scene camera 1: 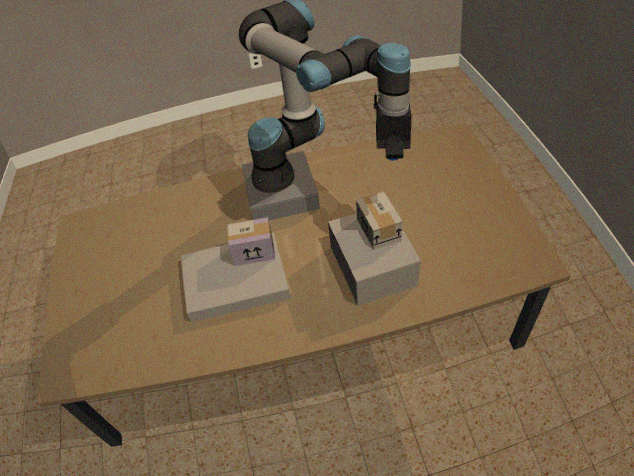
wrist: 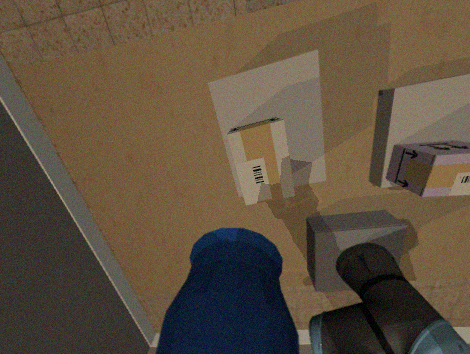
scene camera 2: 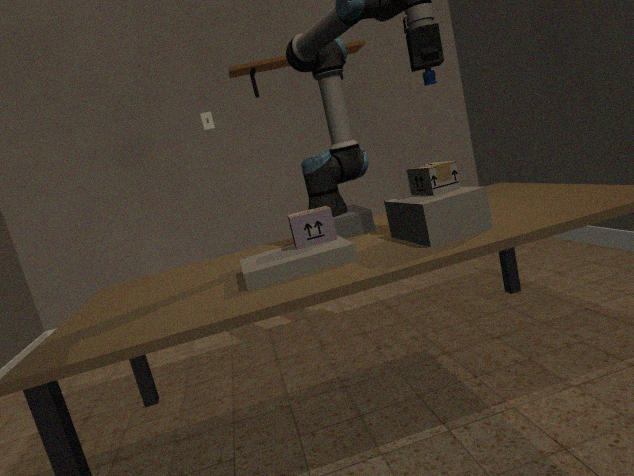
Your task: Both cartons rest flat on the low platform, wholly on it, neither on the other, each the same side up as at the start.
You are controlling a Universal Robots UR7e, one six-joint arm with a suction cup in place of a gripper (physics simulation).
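Frame: origin at the arm's base, x ahead, y left, z up, level; millimetres.
Where they show: hand at its tool point: (wrist: 235, 265) (scene camera 2: 430, 83); arm's base at its link origin: (scene camera 1: 273, 177) (wrist: 362, 263).
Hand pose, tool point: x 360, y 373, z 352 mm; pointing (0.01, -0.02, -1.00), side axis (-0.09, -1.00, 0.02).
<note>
Each offset is from my tool point to the top centre of the thing. Level surfaces: height alone.
A lilac carton @(286 mm down, 48 mm back, 429 mm right) (scene camera 1: 251, 248) (scene camera 2: 312, 228) (wrist: 440, 175) stands upright, arrows up, near the back right corner of the low platform @(386 mm down, 24 mm ahead, 499 mm right) (scene camera 1: 256, 286) (scene camera 2: 302, 263) (wrist: 425, 100). The back edge of its base is hidden in both scene views. A white carton with tan tape @(230 mm down, 36 mm back, 35 mm right) (scene camera 1: 379, 220) (scene camera 2: 432, 178) (wrist: 260, 160) stands upright, arrows up, on the taller block @(314 mm down, 5 mm ahead, 57 mm right) (scene camera 1: 389, 279) (scene camera 2: 455, 215) (wrist: 270, 85). My suction gripper (scene camera 1: 393, 157) (scene camera 2: 429, 77) (wrist: 236, 235) points down with nothing on its blue cup. It hangs high above the table, behind the white carton and apart from both cartons.
The robot's grey base block (scene camera 1: 281, 204) (wrist: 325, 255) stands behind the two platforms, between them in the first scene view. All stand on the wooden table @(434 mm down) (scene camera 1: 486, 230) (scene camera 2: 168, 317) (wrist: 150, 150). A wooden shelf (scene camera 2: 261, 66) is on the back wall.
</note>
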